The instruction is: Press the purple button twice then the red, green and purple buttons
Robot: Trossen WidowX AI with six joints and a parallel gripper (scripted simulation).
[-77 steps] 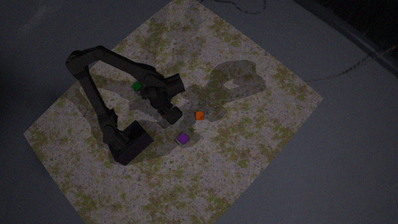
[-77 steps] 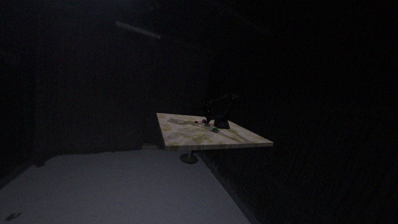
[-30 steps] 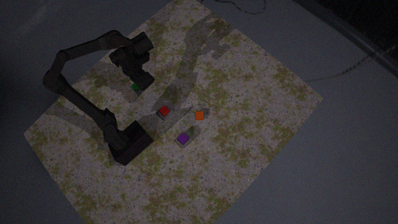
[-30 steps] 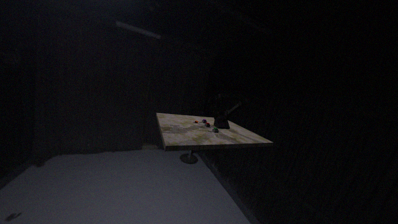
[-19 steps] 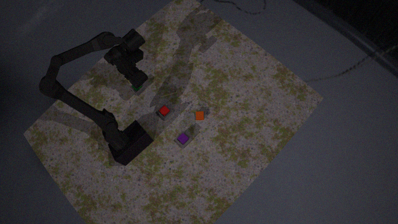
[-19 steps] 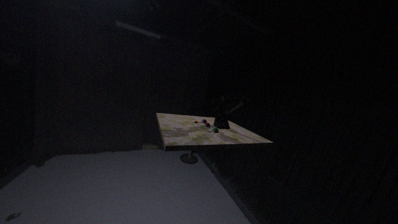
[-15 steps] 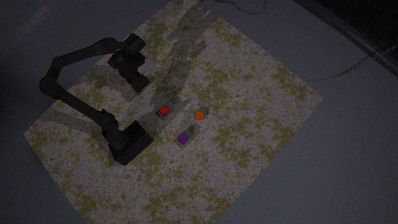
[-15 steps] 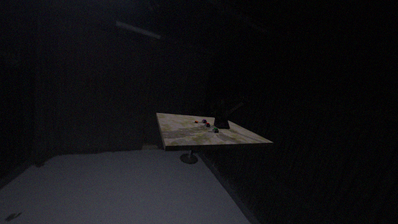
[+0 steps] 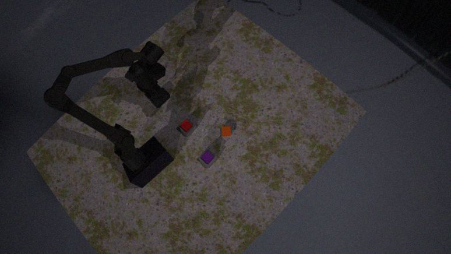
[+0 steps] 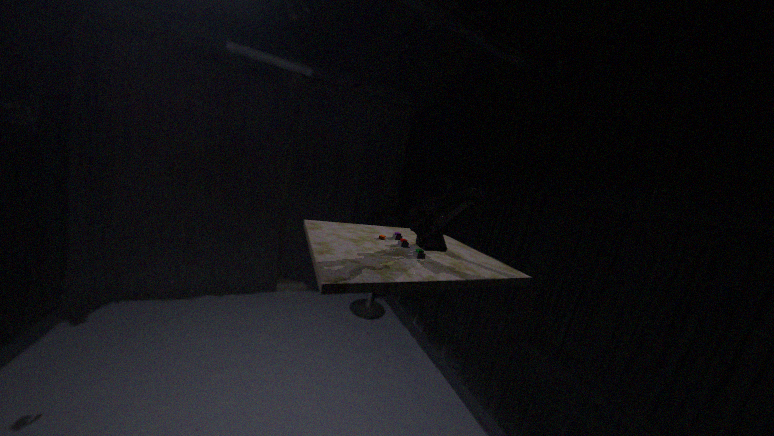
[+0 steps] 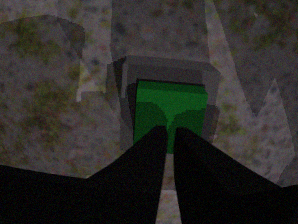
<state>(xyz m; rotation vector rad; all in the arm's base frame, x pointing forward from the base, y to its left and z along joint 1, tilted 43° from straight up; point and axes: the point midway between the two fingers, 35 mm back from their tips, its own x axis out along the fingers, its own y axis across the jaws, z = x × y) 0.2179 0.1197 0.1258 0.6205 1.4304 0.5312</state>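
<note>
Now: the green button 20 mm below my gripper tip. The rest, counted from my gripper tip: orange block 90 mm ahead, 290 mm to the right, 40 mm below; purple button 30 mm behind, 310 mm to the right, 20 mm below; red button 170 mm to the right, 20 mm below.
</note>
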